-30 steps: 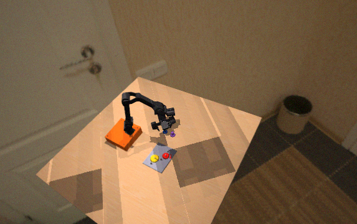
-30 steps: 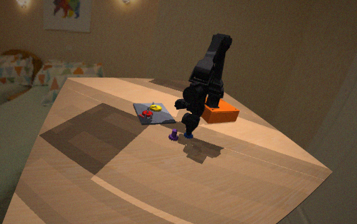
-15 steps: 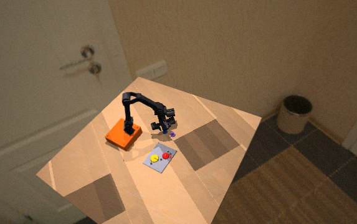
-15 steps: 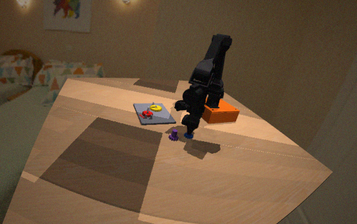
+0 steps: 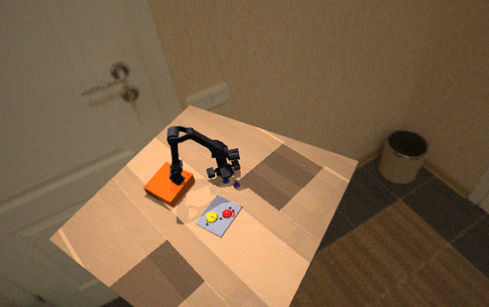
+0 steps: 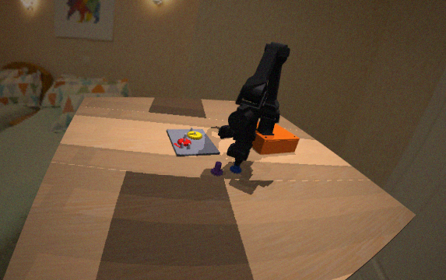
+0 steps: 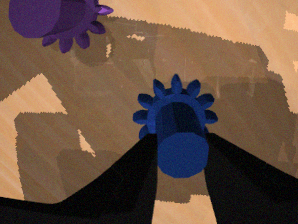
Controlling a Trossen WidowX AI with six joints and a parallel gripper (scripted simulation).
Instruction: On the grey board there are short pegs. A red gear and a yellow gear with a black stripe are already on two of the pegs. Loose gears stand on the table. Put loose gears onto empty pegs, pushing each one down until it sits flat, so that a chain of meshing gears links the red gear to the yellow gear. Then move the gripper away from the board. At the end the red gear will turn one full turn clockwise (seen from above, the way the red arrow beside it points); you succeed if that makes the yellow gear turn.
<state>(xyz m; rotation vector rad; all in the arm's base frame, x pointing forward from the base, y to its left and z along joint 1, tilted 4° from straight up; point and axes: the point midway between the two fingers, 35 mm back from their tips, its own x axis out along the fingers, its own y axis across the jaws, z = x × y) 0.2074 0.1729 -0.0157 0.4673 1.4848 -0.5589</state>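
The red gear lies 180 mm to the right of my gripper tip, 150 mm ahead of it and 10 mm below it. From my gripper tip the other things lie so: yellow gear (240 mm to the right, 90 mm ahead, 10 mm below); purple gear (70 mm ahead, 10 mm to the left, 10 mm below); blue gear (10 mm below).
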